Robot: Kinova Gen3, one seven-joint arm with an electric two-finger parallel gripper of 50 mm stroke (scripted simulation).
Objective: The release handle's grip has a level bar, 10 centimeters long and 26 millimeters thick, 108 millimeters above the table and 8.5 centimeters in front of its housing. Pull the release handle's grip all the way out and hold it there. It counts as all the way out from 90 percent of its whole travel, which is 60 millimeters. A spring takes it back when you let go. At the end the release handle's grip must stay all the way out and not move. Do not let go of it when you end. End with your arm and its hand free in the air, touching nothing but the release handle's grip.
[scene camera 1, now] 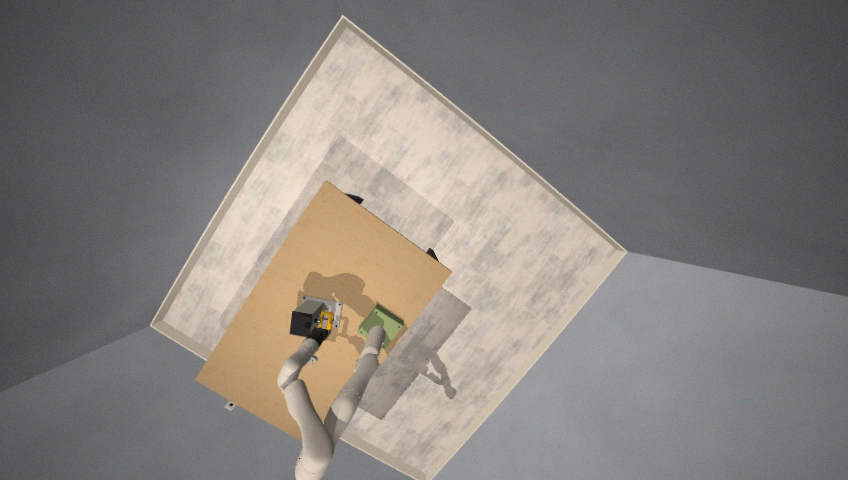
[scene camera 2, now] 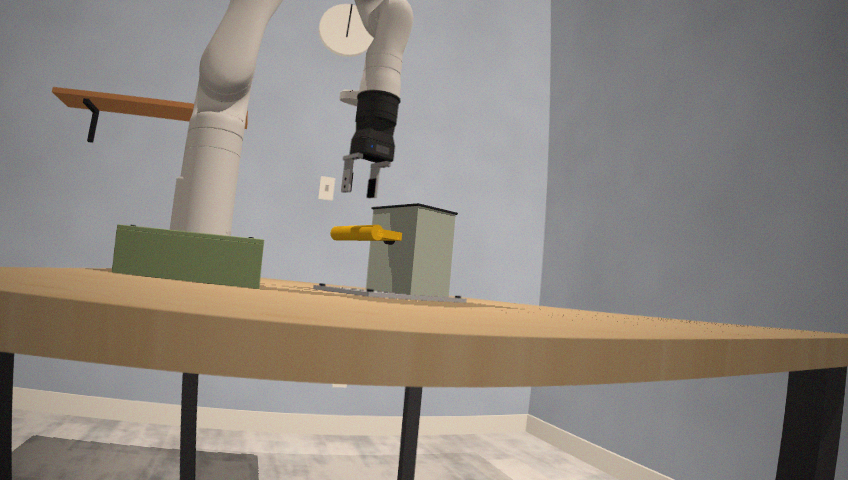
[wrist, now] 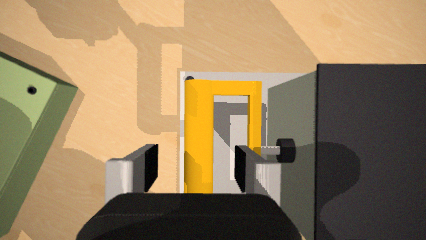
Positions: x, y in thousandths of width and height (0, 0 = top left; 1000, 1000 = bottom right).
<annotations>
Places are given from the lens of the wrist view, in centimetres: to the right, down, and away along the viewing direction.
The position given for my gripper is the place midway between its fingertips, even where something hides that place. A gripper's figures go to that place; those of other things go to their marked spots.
my gripper (wrist: 461, 673): -1, 3, 19
grey base plate (wrist: 541, 469): 2, -1, 36
</annotations>
